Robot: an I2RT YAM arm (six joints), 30 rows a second.
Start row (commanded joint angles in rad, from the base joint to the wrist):
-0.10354, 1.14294, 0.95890, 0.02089, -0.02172, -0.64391
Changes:
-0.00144, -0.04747, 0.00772, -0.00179, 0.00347, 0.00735
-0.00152, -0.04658, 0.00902, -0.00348, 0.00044, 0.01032
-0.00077, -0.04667, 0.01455, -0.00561, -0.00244, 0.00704
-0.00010, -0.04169, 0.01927, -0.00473, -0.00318, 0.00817
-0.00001, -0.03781, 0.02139, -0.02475, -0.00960, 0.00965
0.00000, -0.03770, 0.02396, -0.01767, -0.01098, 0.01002
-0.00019, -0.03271, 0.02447, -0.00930, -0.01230, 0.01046
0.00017, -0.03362, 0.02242, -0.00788, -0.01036, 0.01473
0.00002, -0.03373, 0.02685, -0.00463, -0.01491, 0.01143
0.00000, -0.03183, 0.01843, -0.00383, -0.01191, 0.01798
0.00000, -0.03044, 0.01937, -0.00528, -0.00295, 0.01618
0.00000, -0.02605, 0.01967, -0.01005, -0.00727, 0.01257
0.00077, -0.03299, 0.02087, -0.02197, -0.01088, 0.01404
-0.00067, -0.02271, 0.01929, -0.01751, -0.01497, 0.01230
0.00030, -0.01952, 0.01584, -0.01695, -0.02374, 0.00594
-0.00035, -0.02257, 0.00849, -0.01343, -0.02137, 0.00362
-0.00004, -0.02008, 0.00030, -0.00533, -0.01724, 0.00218
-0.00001, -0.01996, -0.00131, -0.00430, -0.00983, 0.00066
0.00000, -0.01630, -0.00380, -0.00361, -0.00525, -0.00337
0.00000, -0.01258, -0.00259, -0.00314, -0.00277, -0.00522
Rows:
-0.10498, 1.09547, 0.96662, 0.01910, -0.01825, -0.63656
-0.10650, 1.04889, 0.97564, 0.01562, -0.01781, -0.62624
-0.10727, 1.00222, 0.99019, 0.01001, -0.02025, -0.61920
-0.10737, 0.96053, 1.00946, 0.00528, -0.02343, -0.61103
-0.10738, 0.92272, 1.03085, -0.01947, -0.03303, -0.60138
-0.10738, 0.88502, 1.05481, -0.03714, -0.04401, -0.59136
-0.10757, 0.85231, 1.07928, -0.04644, -0.05631, -0.58090
-0.10740, 0.81869, 1.10170, -0.05432, -0.06667, -0.56617
-0.10738, 0.78496, 1.12855, -0.05895, -0.08158, -0.55474
-0.10738, 0.75313, 1.14698, -0.06278, -0.09349, -0.53676
-0.10738, 0.72269, 1.16635, -0.06806, -0.09644, -0.52058
-0.10738, 0.69664, 1.18602, -0.07811, -0.10371, -0.50801
-0.10661, 0.66365, 1.20689, -0.10008, -0.11459, -0.49397
-0.10728, 0.64094, 1.22618, -0.11759, -0.12956, -0.48167
-0.10698, 0.62142, 1.24202, -0.13454, -0.15330, -0.47573
-0.10733, 0.59885, 1.25051, -0.14797, -0.17467, -0.47211
-0.10737, 0.57877, 1.25081, -0.15330, -0.19191, -0.46993
-0.10738, 0.55881, 1.24950, -0.15760, -0.20174, -0.46927
-0.10738, 0.54251, 1.24570, -0.16121, -0.20699, -0.47264
-0.10738, 0.52993, 1.24311, -0.16435, -0.20976, -0.47786

